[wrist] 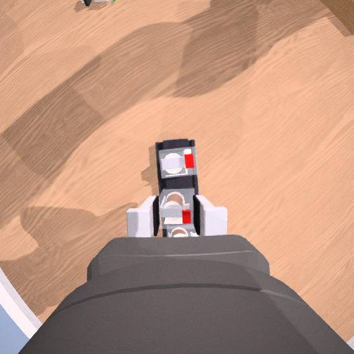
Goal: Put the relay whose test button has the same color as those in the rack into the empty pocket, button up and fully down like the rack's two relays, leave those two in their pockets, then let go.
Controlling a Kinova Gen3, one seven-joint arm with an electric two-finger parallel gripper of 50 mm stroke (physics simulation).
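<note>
The black rack (175, 143) runs up and down in the middle of the wrist view. A clear relay (173, 163) with a red test button sits in its far pocket, button up. My gripper (175, 209) is shut on another clear relay (173, 214) with a red button facing up, in line with the rack and nearer than the far relay. Part of a third relay (179, 233) shows just below it; my gripper's body hides the rest, including its button. The lower edges of the held relay are hidden, so its exact depth cannot be told.
The rack stands on a wooden table (270, 150). Part of a relay-like object (99, 1) with a bit of green shows at the top left edge. A brown wooden edge (342, 12) is at the top right. A white rim (17, 302) curves at the lower left.
</note>
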